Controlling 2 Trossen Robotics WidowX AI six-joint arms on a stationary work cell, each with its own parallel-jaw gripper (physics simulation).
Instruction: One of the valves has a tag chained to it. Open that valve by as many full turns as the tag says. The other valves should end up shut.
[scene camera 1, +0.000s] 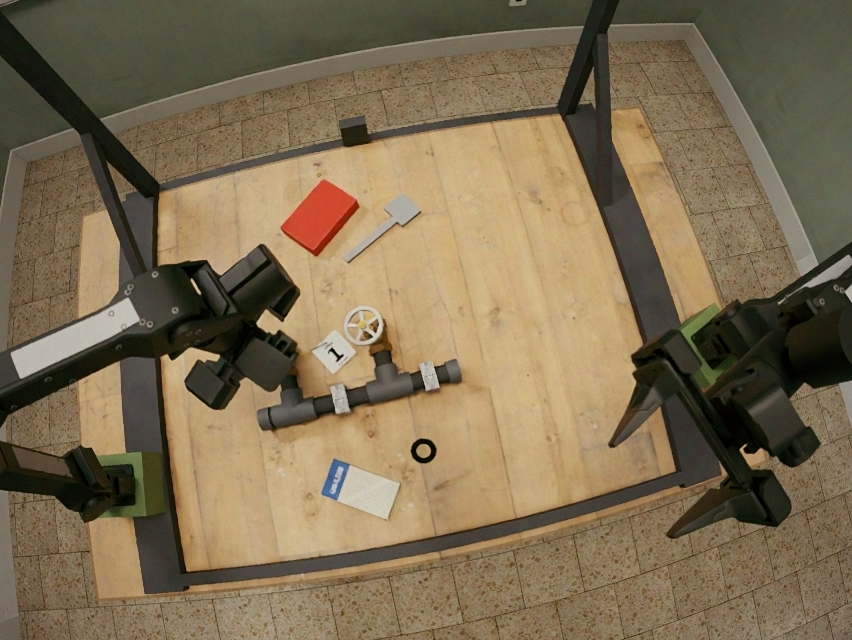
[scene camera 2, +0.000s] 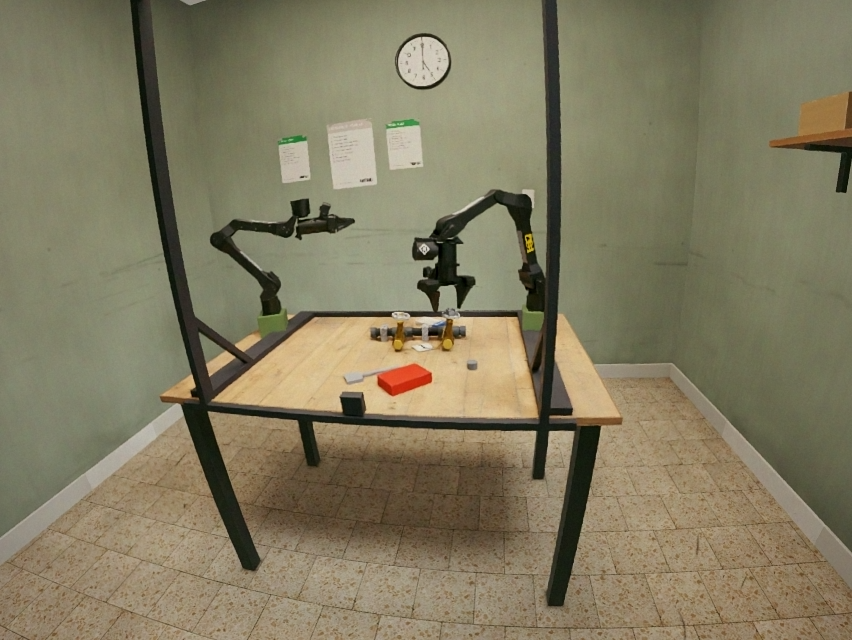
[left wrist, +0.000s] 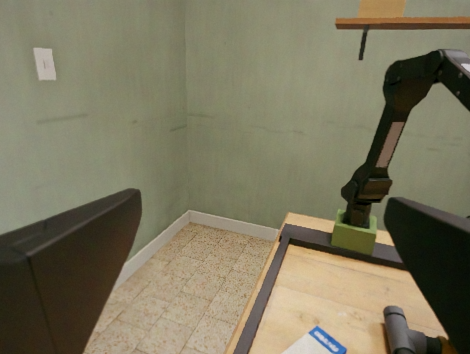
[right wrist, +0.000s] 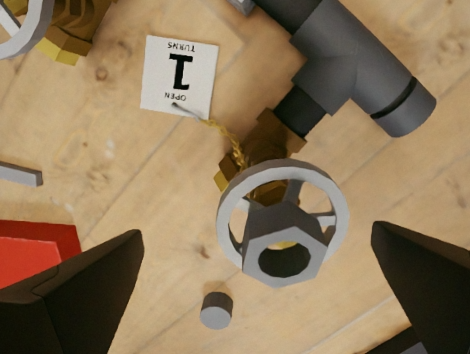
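Seen in the pictures: left gripper, fingertip midpoint: (scene camera 1: 640, 492) (scene camera 2: 354, 220) (left wrist: 264, 204); right gripper, fingertip midpoint: (scene camera 2: 447, 310) (right wrist: 257, 237); left arm's base at its link origin: (scene camera 1: 713, 343) (scene camera 2: 271, 312); right arm's base at its link origin: (scene camera 1: 117, 485) (scene camera 2: 537, 308) (left wrist: 356, 220).
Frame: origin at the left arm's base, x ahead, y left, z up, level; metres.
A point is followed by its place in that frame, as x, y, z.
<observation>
The tag (scene camera 1: 334, 352) {0.516, -0.339, -0.076} (right wrist: 180, 77) {0.518, -0.340, -0.076} reads "OPEN 1 TURNS" and is chained to the valve with the grey wheel (scene camera 2: 450, 313) (right wrist: 341, 212), which has a tall grey hexagonal collar at its hub. The right arm hides that wheel in scene camera 1. The other valve has a white wheel (scene camera 1: 347, 327) {0.476, -0.331, 0.029} (scene camera 2: 400, 315) {0.453, -0.328, 0.030} (right wrist: 36, 32) {0.481, -0.330, 0.027}. Both valves branch off a dark grey pipe (scene camera 1: 358, 394) {0.516, -0.253, -0.041} (right wrist: 345, 55) {0.612, -0.288, -0.037}. My right gripper (scene camera 2: 448, 307) {0.593, -0.369, 0.045} (right wrist: 257, 237) {0.593, -0.369, 0.045} is open, pointing down above the grey wheel, not touching it. My left gripper (scene camera 1: 640, 490) {0.352, 0.000, 0.316} (left wrist: 264, 204) {0.352, 0.000, 0.316} is open and raised, far from the valves.
A red box (scene camera 1: 319, 217) {0.421, -0.555, -0.051} (scene camera 2: 404, 378) {0.414, -0.592, -0.051} and a grey paddle-shaped tool (scene camera 1: 402, 210) {0.288, -0.494, -0.070} (scene camera 2: 354, 377) {0.289, -0.507, -0.070} lie off the valve side of the pipe. A grey cylinder (scene camera 2: 471, 364) {0.610, -0.543, -0.063} (right wrist: 216, 316) {0.617, -0.528, -0.061} stands near the tagged valve. A black ring (scene camera 1: 413, 451) {0.493, -0.136, -0.079} and a blue-and-white booklet (scene camera 1: 365, 489) {0.587, -0.125, -0.066} lie across the pipe.
</observation>
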